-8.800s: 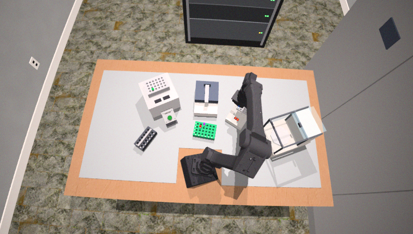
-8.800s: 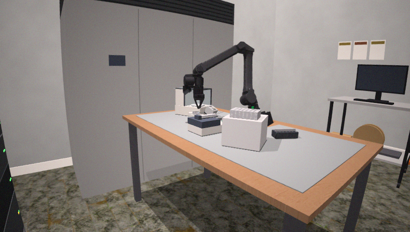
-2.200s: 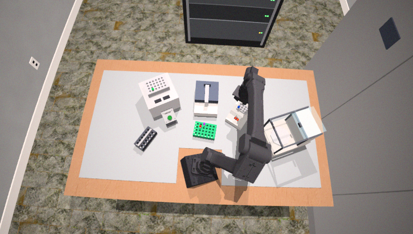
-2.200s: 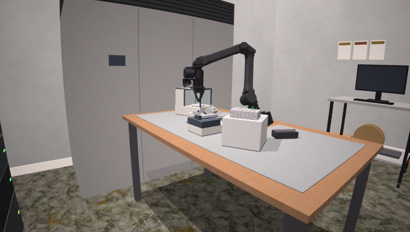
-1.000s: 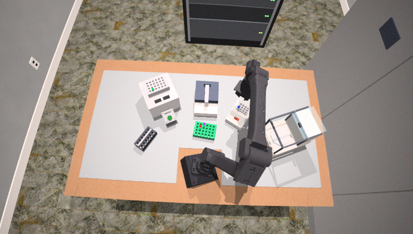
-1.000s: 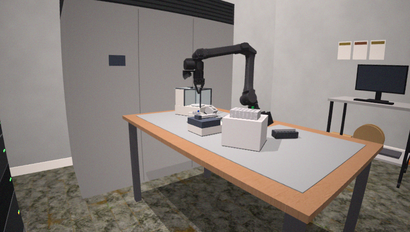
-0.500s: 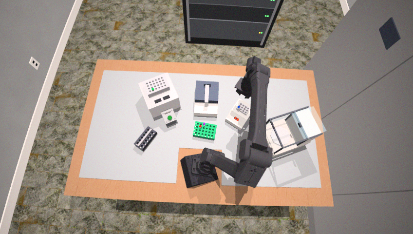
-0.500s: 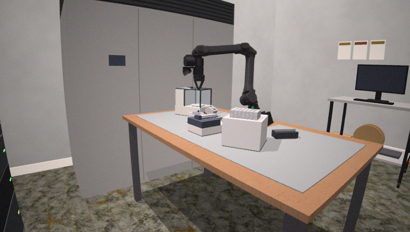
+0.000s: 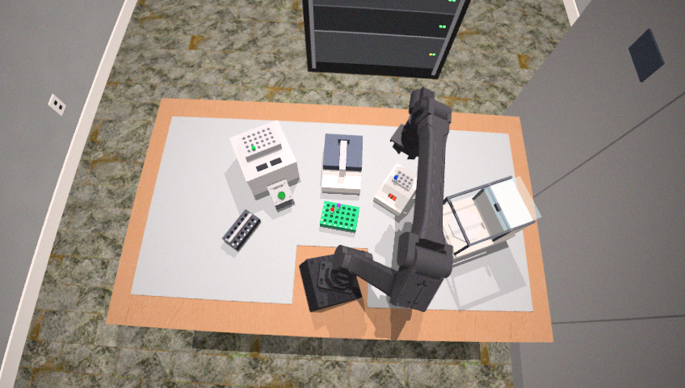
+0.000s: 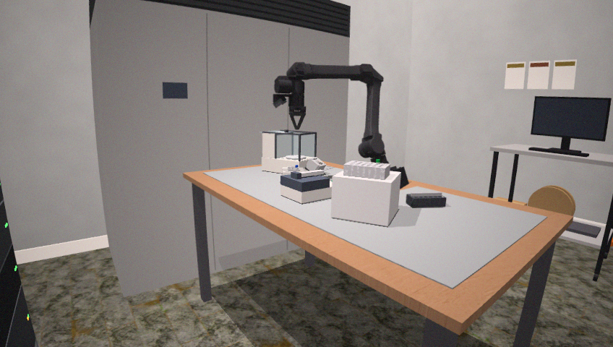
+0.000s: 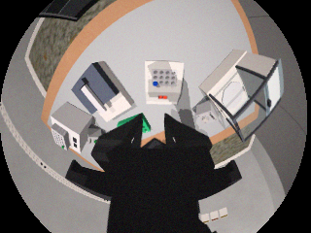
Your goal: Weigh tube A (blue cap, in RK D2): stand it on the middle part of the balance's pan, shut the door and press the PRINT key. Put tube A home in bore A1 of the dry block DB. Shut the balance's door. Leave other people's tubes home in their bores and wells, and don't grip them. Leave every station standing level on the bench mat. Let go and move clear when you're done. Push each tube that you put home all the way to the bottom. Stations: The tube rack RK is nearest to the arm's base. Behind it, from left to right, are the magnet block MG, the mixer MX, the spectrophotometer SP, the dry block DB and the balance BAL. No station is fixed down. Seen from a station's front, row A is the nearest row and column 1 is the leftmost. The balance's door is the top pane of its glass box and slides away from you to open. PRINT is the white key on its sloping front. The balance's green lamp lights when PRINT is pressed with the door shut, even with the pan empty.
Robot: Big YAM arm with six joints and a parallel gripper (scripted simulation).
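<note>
Right now my hand is 120 mm past the balance door, 330 mm to the left of it and 40 mm above it. The rest, counted from my hand: green rack RK (150 mm behind, 180 mm to the left, 240 mm below); then white print key (210 mm behind, 110 mm to the right, 180 mm below); then dry block DB (30 mm behind, 20 mm to the right, 220 mm below).
</note>
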